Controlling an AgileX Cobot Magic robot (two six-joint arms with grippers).
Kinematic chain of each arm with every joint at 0, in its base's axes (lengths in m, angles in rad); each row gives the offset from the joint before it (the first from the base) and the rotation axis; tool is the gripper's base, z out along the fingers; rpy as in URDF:
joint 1: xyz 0 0 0.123 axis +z
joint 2: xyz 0 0 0 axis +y
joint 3: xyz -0.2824 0 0.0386 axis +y
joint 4: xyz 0.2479 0 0.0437 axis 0.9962 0 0.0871
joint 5: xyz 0 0 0 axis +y
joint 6: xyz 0.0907 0 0.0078 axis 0.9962 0 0.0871
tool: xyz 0 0 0 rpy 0 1.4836 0
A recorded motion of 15 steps. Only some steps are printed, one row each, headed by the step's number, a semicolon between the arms.
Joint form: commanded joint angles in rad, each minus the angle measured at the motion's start. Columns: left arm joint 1, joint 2, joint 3, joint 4, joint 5, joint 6; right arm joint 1, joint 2, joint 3, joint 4, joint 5, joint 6.
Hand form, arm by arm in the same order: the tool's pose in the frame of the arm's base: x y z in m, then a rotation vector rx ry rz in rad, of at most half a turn. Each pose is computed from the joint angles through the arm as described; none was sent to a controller.
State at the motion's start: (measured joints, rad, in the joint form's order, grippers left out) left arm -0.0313 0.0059 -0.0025 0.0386 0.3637 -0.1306; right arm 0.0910 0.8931 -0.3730 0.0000 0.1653 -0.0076
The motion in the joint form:
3: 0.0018 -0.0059 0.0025 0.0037 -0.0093 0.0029; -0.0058 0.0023 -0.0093 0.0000 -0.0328 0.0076
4: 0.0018 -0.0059 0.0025 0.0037 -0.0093 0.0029; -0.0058 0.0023 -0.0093 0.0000 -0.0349 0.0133
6: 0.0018 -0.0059 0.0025 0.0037 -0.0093 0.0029; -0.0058 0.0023 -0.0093 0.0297 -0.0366 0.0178
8: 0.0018 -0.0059 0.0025 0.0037 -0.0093 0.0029; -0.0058 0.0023 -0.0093 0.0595 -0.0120 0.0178
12: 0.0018 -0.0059 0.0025 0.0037 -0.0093 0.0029; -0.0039 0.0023 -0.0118 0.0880 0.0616 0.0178
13: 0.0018 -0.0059 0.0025 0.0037 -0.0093 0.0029; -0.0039 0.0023 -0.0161 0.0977 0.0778 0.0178
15: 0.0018 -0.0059 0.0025 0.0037 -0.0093 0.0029; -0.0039 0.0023 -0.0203 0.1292 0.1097 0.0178
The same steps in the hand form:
3: 0.0533 -0.0002 0.1812 -0.0641 1.8371 -0.0689; 0.1675 0.0143 0.2356 -0.0907 2.1277 0.0503
4: 0.0533 -0.0002 0.1812 -0.0641 1.8371 -0.0689; 0.1676 0.0143 0.2357 -0.0845 2.1259 0.0537
6: 0.0533 -0.0002 0.1812 -0.0641 1.8371 -0.0689; 0.1677 0.0147 0.2359 -0.0507 2.1257 0.0779
8: 0.0533 -0.0002 0.1812 -0.0641 1.8371 -0.0689; 0.1664 0.0151 0.2340 -0.0227 2.1512 0.0994
12: 0.0533 -0.0002 0.1812 -0.0641 1.8371 -0.0689; 0.1628 0.0160 0.2294 -0.0011 2.2229 0.1227
13: 0.0533 -0.0002 0.1812 -0.0641 1.8371 -0.0689; 0.1625 0.0163 0.2296 0.0072 2.2349 0.1310
15: 0.0533 -0.0002 0.1812 -0.0641 1.8371 -0.0689; 0.1612 0.0173 0.2287 0.0350 2.2626 0.1577

